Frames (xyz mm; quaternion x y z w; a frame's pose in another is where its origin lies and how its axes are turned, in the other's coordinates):
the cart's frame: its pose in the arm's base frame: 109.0 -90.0 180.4 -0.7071 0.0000 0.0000 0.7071
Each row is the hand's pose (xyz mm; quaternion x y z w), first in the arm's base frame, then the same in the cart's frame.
Working: the arm's base frame: its pose in the cart's frame: -109.0 180.4 90.0 0.7071 0.0000 0.0000 0.7071

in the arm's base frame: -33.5 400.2 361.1 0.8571 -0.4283 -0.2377 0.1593
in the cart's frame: -142.5 -180.7 490.2 -0.7187 0.1348 0.4709 0.4934
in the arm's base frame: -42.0 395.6 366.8 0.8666 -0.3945 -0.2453 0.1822
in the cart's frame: -151.0 -186.4 485.6 -0.7416 0.1055 0.4524 0.4839
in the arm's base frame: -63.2 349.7 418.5 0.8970 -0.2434 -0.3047 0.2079
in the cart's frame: -172.2 -238.1 439.7 -0.7813 -0.0433 0.3876 0.4873
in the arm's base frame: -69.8 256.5 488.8 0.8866 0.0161 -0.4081 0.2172
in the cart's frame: -178.8 -308.4 346.5 -0.7805 -0.2999 0.2772 0.4733
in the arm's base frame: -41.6 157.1 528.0 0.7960 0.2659 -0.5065 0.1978
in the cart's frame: -150.6 -347.6 247.1 -0.7027 -0.5462 0.1701 0.4230
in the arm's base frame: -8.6 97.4 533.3 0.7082 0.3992 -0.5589 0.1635
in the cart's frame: -117.6 -352.9 187.4 -0.6164 -0.6775 0.1129 0.3852
